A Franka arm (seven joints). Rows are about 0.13 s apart.
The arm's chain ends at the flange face. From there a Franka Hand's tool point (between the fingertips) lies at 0.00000 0.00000 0.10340 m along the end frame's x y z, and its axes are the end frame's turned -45 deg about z.
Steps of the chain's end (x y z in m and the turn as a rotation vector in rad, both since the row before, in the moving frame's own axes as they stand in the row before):
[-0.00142 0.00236 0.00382 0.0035 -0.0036 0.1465]
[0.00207 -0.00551 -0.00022 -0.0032 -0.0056 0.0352]
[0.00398 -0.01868 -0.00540 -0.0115 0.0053 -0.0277]
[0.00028 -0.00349 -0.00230 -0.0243 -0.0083 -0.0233]
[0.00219 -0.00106 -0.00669 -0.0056 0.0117 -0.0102]
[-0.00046 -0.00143 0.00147 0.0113 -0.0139 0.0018]
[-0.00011 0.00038 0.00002 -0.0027 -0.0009 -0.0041]
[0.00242 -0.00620 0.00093 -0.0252 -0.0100 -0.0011]
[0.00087 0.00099 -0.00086 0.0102 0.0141 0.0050]
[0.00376 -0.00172 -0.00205 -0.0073 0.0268 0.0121]
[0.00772 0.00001 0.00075 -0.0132 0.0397 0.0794]
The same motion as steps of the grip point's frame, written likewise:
[-0.00264 0.00015 0.00382 0.0050 -0.0001 0.1465]
[0.00472 -0.00262 -0.00022 0.0017 -0.0062 0.0352]
[0.01559 -0.00916 -0.00541 -0.0119 -0.0044 -0.0277]
[0.00030 -0.00107 -0.00233 -0.0113 -0.0231 -0.0233]
[0.00275 0.00206 -0.00670 -0.0122 0.0043 -0.0102]
[0.00050 -0.00318 0.00145 0.0178 -0.0018 0.0018]
[-0.00061 0.00032 0.00002 -0.0013 -0.0025 -0.0041]
[0.00352 -0.00156 0.00089 -0.0107 -0.0249 -0.0011]
[0.00169 0.00160 -0.00088 -0.0028 0.0172 0.0050]
[0.00529 0.00394 -0.00209 -0.0241 0.0138 0.0121]
[0.00723 0.00941 0.00066 -0.0374 0.0187 0.0794]

